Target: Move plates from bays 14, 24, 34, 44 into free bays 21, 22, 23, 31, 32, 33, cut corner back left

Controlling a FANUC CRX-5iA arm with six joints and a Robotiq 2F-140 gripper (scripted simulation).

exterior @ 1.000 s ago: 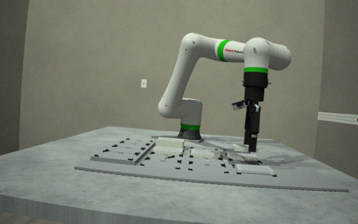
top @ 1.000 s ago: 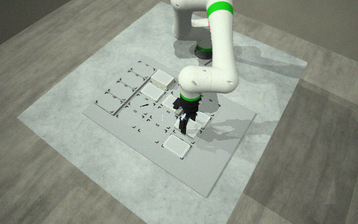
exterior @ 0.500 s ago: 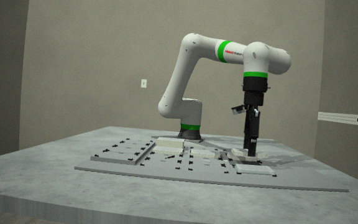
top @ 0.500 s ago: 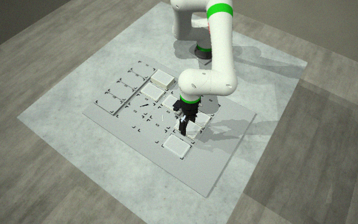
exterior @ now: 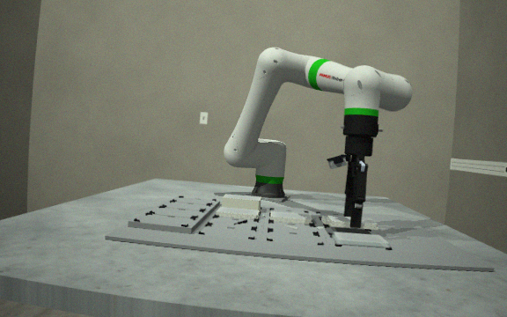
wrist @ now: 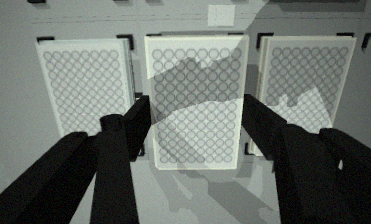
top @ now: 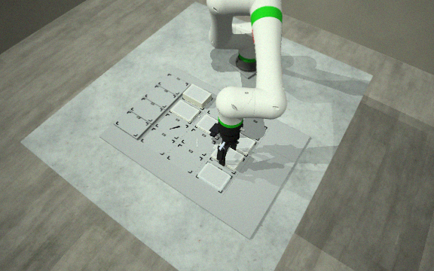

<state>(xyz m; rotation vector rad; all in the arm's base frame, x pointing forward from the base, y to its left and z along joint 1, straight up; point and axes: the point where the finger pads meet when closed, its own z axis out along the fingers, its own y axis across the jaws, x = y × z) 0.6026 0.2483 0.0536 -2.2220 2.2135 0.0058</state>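
The plate is 11 cm ahead of my hand and 4 cm below it. Round my hand: sealed deep-well block 21 cm behind, 33 cm to the right, 3 cm below; white tip 1 cm ahead, 17 cm to the right, 5 cm below; thin black stick 31 cm to the right, 5 cm below.
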